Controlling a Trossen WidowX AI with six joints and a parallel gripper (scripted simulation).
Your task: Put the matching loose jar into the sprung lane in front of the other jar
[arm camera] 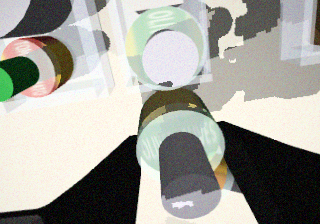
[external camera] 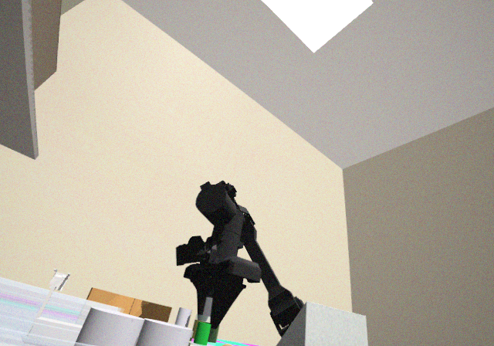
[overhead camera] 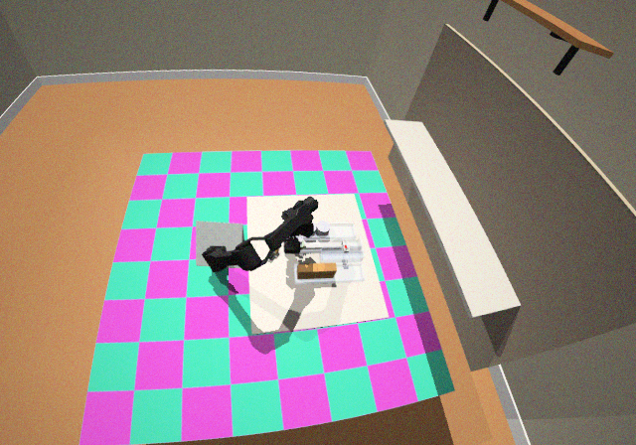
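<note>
Right now my gripper tip is 20 cm short of the clear lane rack, 2 cm to the left of it and 4 cm above it.
</note>
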